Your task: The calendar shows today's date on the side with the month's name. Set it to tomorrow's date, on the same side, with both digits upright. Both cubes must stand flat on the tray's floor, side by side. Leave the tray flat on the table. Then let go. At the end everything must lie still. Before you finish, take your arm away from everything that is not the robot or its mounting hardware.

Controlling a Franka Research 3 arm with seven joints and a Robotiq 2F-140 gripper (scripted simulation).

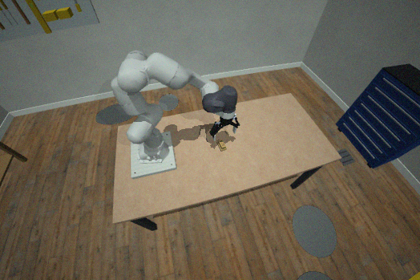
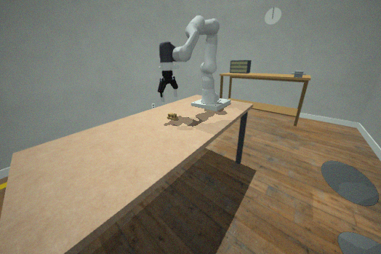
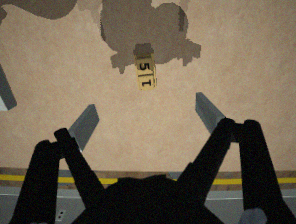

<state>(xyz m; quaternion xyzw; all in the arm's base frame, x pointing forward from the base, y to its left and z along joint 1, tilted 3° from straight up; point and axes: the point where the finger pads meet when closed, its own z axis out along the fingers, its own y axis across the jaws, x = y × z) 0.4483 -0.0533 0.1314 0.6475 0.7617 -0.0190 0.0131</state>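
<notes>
Now: hand 14 cm above the wooden digit cube. Also, from my hand: wooden tray: 16 cm below, 2 cm to the left.
</notes>
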